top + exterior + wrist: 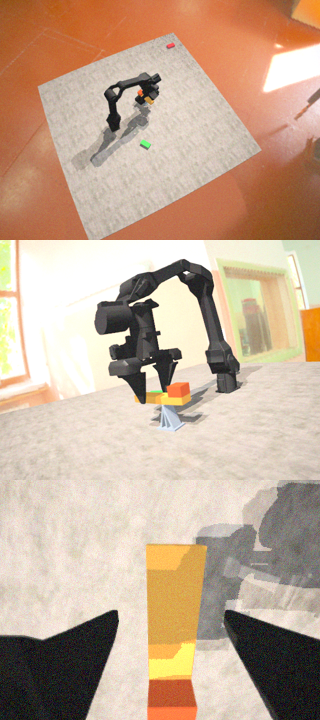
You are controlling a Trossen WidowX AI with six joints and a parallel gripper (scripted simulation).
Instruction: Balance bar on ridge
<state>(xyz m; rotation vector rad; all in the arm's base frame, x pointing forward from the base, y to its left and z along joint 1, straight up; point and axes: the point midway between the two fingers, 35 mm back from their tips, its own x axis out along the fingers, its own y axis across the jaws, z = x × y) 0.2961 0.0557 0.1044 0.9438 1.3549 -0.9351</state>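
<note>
The bar is 4 cm to the left of my gripper tip, 2 cm behind it and 1 cm above it. From my gripper tip the other things lie so: small red block: 44 cm to the left, 44 cm ahead, 6 cm below; green block: 28 cm to the right, 16 cm behind, 6 cm below.
</note>
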